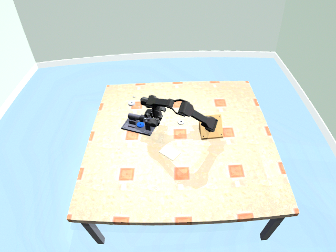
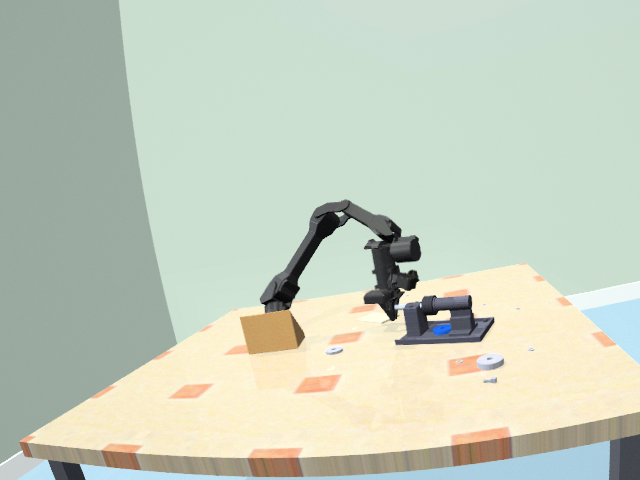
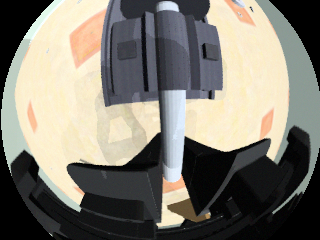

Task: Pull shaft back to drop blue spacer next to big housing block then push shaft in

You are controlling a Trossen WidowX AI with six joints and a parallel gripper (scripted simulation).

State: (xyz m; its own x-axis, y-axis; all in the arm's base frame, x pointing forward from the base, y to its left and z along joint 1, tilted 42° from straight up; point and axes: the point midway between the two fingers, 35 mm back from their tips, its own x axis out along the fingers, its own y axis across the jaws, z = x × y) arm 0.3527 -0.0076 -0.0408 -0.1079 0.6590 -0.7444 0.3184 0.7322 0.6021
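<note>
The steel shaft lies 70 mm ahead of my gripper tip, 20 mm to the right of it and 30 mm above it. Round my gripper tip: dark spacer 110 mm ahead, 40 mm to the right, 30 mm above; then pale sheet 80 mm behind, 210 mm to the left, 40 mm below; then blue spacer 130 mm ahead, 40 mm to the right, 30 mm below.
</note>
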